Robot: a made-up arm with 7 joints.
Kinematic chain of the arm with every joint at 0, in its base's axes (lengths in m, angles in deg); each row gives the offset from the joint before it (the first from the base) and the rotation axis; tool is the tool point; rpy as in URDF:
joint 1: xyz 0 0 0 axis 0.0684 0.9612 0.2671
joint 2: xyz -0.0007 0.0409 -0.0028 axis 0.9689 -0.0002 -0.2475
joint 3: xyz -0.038 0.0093 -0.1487 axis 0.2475 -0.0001 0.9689
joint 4: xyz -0.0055 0 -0.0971 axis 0.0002 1 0
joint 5: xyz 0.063 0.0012 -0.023 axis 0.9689 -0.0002 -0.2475
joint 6: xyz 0.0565 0 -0.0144 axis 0.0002 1 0
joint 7: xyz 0.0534 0 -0.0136 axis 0.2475 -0.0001 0.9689
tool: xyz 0 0 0 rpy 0 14.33 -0.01
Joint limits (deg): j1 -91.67..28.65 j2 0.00..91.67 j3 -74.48..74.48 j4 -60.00..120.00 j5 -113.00..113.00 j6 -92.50..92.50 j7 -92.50..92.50
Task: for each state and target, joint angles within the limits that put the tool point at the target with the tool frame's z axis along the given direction. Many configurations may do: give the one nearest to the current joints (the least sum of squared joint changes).
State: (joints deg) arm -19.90 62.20 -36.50 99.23 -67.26 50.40 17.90
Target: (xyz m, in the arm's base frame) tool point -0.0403 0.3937 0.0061 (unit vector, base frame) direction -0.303 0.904 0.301
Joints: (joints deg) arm -24.54 91.67 -40.69 119.98 -69.77 88.18 17.90
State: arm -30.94 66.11 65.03 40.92 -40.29 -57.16 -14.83
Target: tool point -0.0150 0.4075 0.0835 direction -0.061 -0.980 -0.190
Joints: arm -2.61 91.44 74.48 81.08 -68.64 -92.38 -14.82
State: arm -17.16 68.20 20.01 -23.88 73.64 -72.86 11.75
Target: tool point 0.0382 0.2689 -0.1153 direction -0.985 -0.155 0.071
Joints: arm 28.65 63.73 37.31 -13.44 75.18 -92.13 11.75
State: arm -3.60 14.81 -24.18 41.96 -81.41 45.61 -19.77
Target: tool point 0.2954 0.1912 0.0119 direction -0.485 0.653 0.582
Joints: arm -53.48 42.80 16.96 -1.84 -76.63 7.29 -19.77
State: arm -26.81 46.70 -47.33 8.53 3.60 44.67 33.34
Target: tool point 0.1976 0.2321 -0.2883 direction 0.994 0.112 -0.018
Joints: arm -28.36 37.03 -4.66 38.54 -22.21 69.83 33.34
